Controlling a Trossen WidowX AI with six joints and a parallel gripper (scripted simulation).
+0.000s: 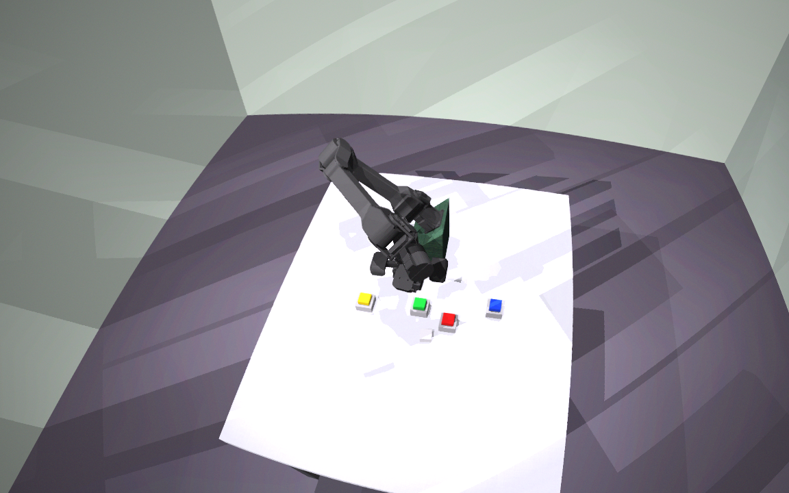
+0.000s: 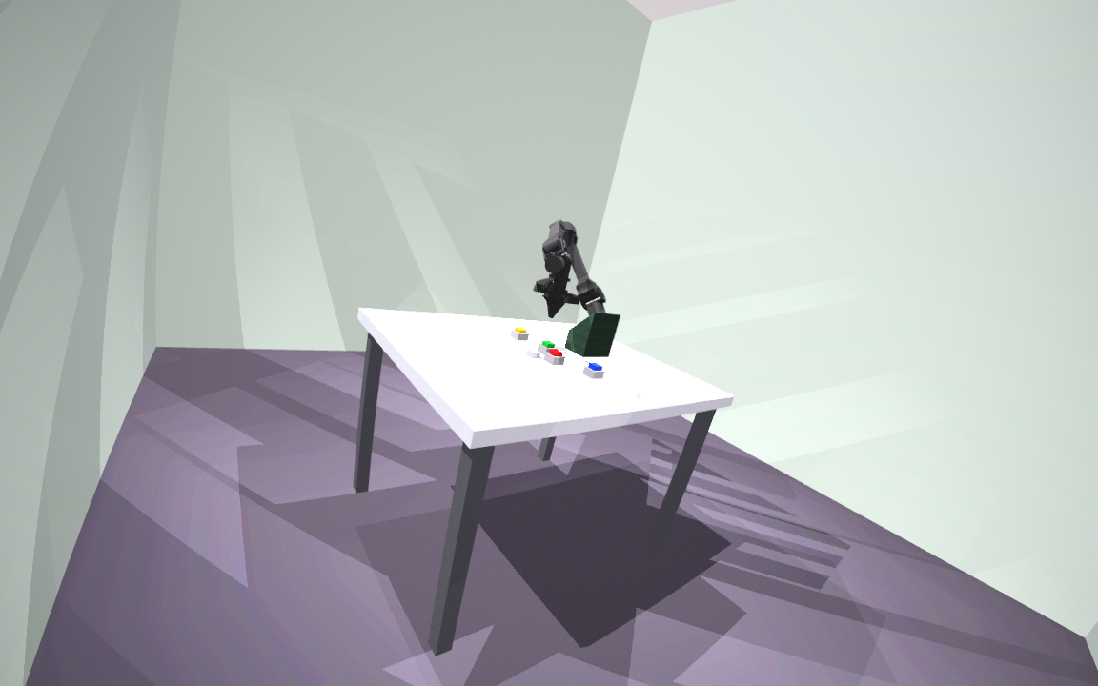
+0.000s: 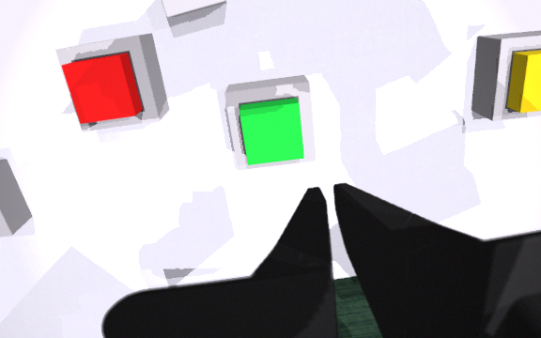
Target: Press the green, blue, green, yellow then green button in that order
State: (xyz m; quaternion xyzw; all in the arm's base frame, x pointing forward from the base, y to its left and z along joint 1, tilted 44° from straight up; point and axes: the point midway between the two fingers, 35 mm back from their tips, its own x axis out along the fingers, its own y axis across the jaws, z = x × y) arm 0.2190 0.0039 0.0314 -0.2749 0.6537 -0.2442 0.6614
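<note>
My gripper tip is now 140 mm to the left of the yellow button, 90 mm above it and 10 mm short of it. The rest, counted from my gripper tip: green button: 90 mm below, 20 mm to the left, 10 mm behind; white block: 110 mm below, 80 mm ahead, 50 mm to the left; red button: 100 mm to the left, 90 mm below, 30 mm ahead.
</note>
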